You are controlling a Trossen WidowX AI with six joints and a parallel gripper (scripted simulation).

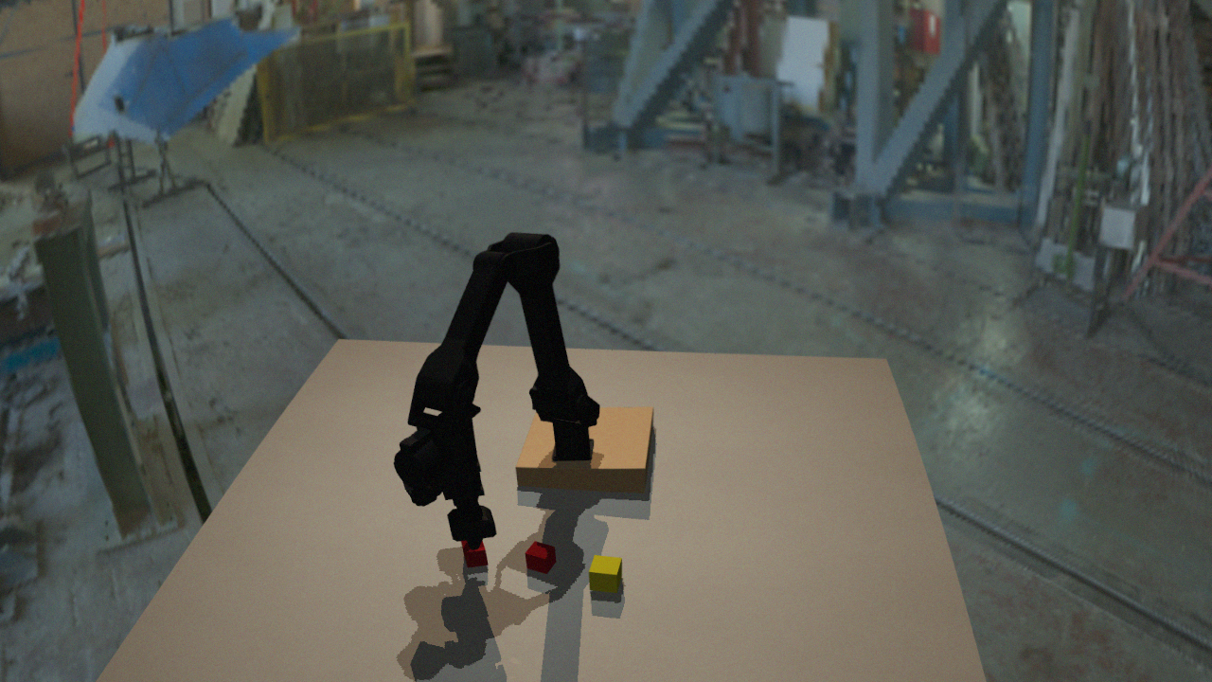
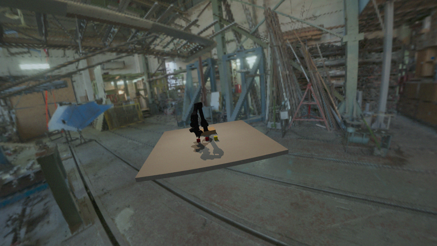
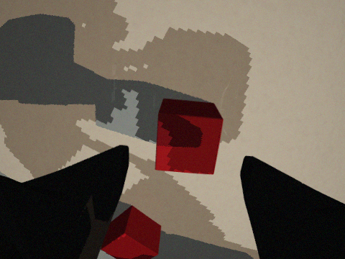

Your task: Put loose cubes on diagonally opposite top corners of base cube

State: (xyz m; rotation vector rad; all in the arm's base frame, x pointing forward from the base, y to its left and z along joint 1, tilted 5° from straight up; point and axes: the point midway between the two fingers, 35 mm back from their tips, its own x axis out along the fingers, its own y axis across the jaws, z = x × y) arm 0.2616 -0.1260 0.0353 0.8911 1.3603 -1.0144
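Right now the yellow cube is 20 cm to the left of my gripper tip, 3 cm below it and 3 cm ahead of it.
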